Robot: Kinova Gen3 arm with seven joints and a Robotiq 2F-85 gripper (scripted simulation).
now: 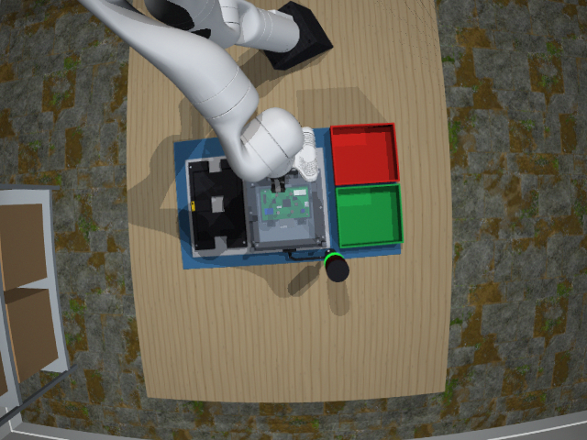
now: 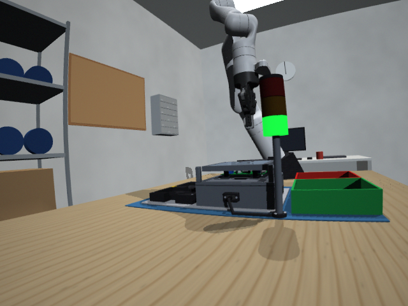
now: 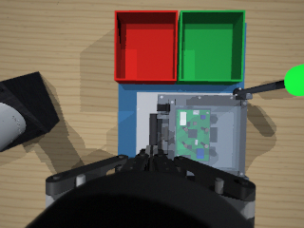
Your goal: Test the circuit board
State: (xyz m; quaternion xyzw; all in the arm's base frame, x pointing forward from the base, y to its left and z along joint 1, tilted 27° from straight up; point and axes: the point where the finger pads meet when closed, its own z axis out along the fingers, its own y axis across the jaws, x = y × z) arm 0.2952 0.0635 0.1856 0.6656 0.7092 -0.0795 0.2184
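The black hook is 12 cm below my hand, 6 cm to the left of it and 2 cm ahead of it. Also, from my hand: green circuit board 14 cm below, 8 cm ahead; clear lid 12 cm below, 9 cm ahead; red bin 20 cm to the left, 19 cm below, 3 cm behind.
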